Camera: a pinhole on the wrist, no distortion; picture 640 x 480 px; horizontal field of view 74.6 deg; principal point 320.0 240.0 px. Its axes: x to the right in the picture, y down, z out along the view. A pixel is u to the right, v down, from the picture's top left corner.
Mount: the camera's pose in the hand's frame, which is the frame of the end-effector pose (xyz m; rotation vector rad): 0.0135 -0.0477 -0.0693 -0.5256 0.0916 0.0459
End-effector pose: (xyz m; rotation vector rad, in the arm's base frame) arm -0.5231 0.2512 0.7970 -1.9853 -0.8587 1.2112
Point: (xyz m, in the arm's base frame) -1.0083 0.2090 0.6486
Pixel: 156 89
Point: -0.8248 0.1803 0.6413
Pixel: 177 184
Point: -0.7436 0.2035 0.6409
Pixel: 220 216
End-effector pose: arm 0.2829 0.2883 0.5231 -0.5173 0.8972 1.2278
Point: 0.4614 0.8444 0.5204
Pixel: 539 26
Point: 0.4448 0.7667 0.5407
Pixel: 512 26
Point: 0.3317 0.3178 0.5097
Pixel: 358 39
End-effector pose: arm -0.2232 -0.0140 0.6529 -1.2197 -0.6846 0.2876
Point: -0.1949 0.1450 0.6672
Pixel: 493 211
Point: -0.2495 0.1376 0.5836
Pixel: 340 312
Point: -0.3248 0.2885 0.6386
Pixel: 360 179
